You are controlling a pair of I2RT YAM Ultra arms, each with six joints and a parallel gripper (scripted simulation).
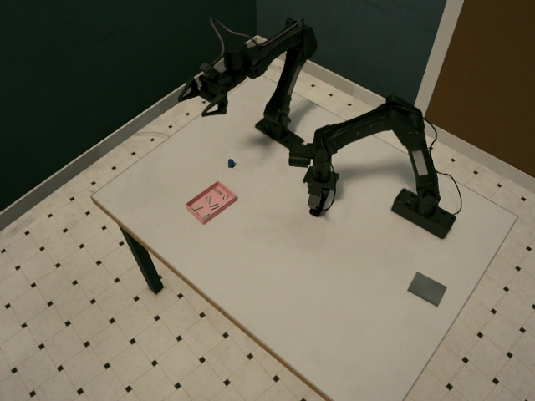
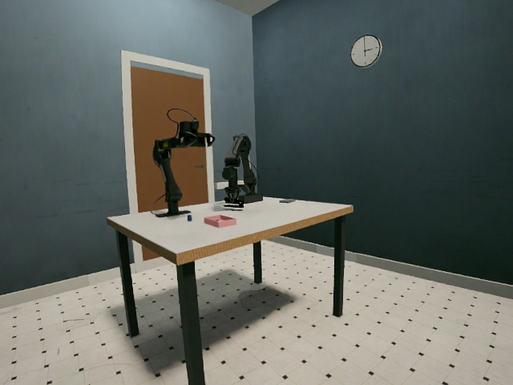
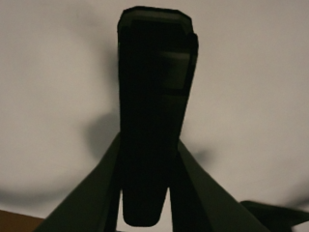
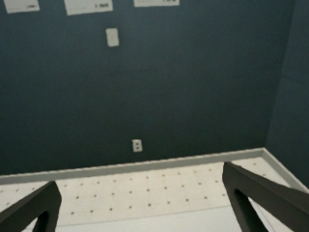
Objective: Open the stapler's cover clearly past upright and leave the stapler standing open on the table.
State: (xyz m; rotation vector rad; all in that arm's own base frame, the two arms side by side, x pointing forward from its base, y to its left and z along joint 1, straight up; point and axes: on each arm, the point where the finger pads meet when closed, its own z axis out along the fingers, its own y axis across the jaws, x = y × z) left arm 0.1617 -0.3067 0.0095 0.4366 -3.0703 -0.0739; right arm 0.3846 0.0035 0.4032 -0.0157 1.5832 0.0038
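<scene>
Now: left hand 10 mm above the stapler. The rest, counted from my left hand: blue object: 70 mm ahead, 340 mm to the right, 30 mm below; then grey pad: 50 mm ahead, 440 mm to the left, 50 mm below.
</scene>
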